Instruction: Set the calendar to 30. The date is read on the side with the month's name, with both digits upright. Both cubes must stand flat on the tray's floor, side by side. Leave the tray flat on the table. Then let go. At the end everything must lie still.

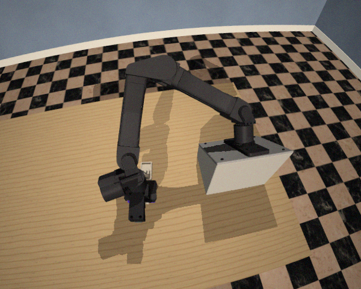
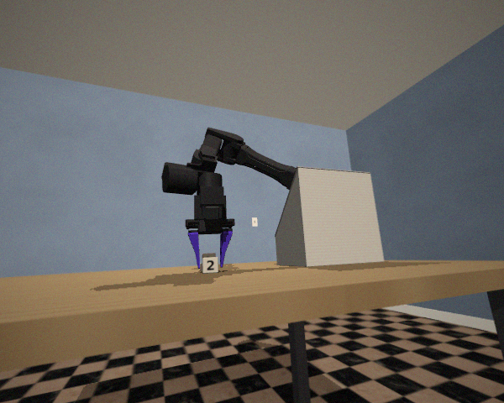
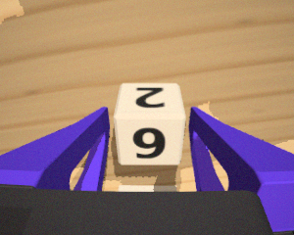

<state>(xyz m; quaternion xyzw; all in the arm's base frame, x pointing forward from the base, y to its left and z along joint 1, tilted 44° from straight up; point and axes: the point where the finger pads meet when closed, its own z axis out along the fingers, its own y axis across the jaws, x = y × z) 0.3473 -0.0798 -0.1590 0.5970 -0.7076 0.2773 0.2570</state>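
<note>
Right now the white tray is 11 cm to the right of my hand, 2 cm behind it and 1 cm below it.
</note>
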